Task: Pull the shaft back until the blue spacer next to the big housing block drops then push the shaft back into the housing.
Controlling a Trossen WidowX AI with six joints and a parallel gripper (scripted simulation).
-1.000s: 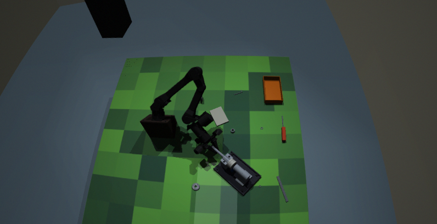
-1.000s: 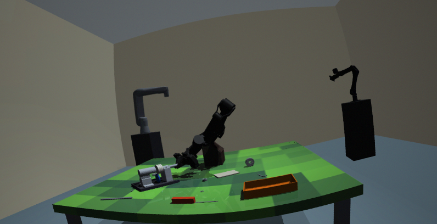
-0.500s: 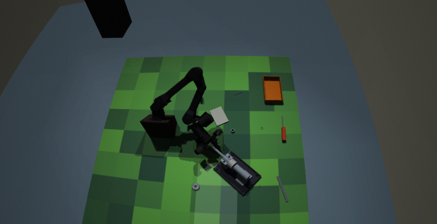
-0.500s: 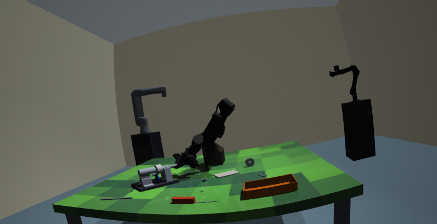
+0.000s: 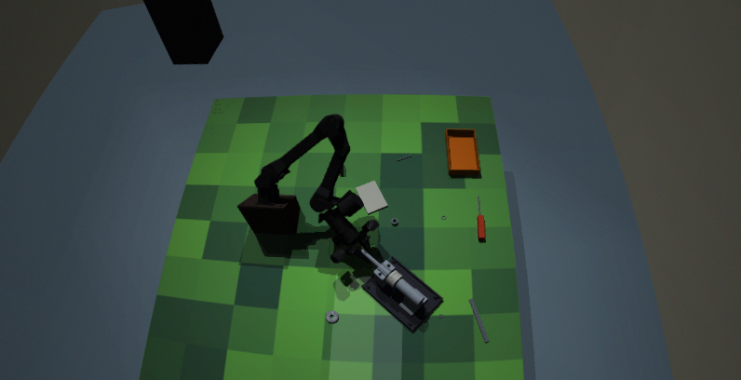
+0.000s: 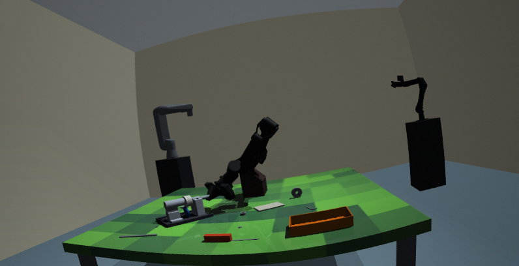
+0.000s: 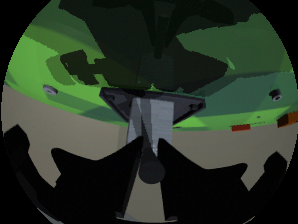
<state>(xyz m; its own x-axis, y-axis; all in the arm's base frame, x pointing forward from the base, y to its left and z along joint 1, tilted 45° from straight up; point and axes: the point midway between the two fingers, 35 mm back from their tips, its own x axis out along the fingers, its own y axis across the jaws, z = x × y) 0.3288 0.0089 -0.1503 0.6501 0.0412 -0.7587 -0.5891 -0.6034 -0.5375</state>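
Right now the shaft is 3 cm ahead of my gripper tip, 2 cm to the right of it and 2 cm above it. From my gripper tip the other things lie so: white plate: 27 cm to the left, 6 cm below, 4 cm behind; blue spacer: 10 cm ahead, 7 cm to the right, 3 cm below; red-handled screwdriver: 36 cm ahead, 23 cm to the left, 6 cm below.
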